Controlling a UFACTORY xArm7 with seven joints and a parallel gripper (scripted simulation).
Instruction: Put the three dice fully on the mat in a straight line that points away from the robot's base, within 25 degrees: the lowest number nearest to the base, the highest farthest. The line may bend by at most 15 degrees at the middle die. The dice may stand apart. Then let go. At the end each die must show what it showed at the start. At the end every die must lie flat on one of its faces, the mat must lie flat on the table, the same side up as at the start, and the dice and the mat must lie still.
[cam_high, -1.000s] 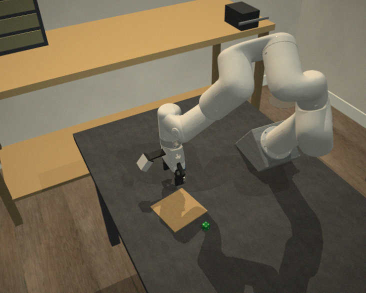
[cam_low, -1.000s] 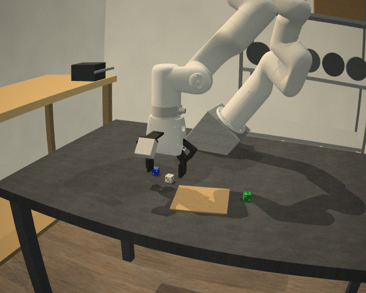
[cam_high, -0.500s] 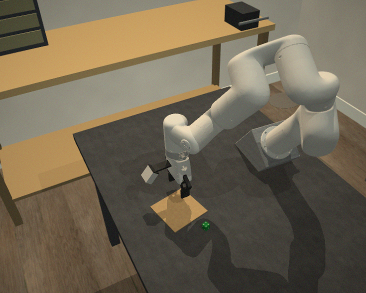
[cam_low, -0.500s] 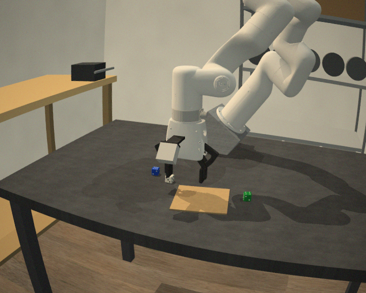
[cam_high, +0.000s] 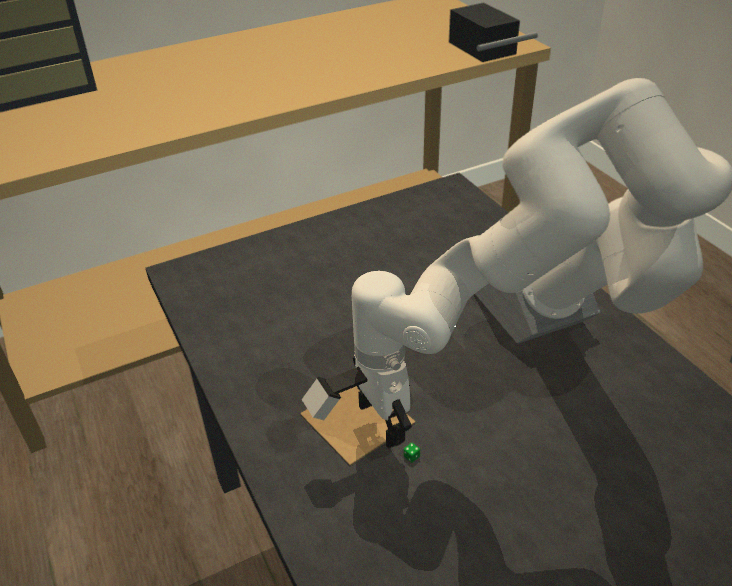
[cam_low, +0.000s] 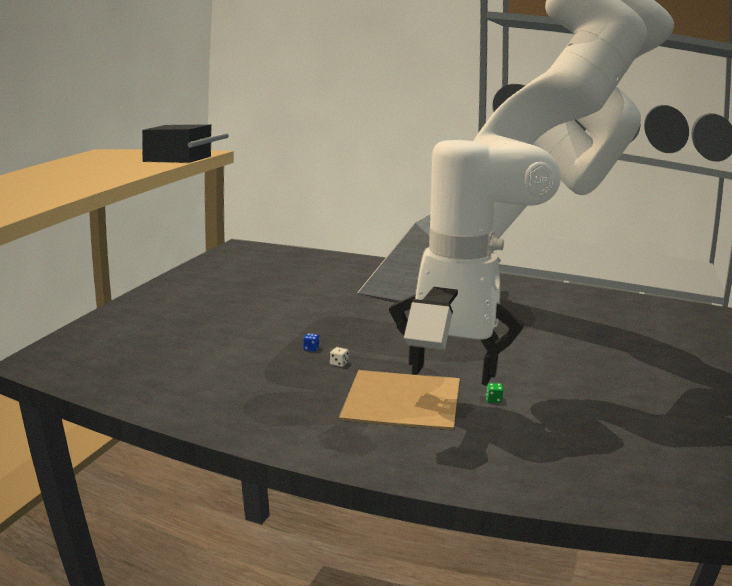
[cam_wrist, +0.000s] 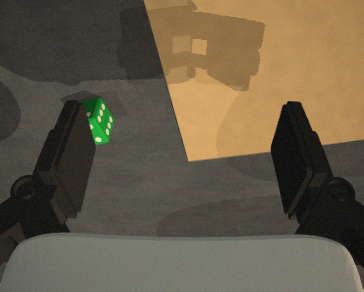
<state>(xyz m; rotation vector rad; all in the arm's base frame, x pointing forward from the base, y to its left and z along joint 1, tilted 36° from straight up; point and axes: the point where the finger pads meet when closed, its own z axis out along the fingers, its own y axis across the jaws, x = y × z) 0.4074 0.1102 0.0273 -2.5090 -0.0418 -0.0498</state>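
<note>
Right now my hand is 3 cm past the green die, 5 cm to the right of it and 4 cm above it. Also, from my hand: white die (5 cm behind, 18 cm to the right, 4 cm below); tan square mat (2 cm ahead, 6 cm to the right, 5 cm below); blue die (8 cm behind, 24 cm to the right, 4 cm below).
</note>
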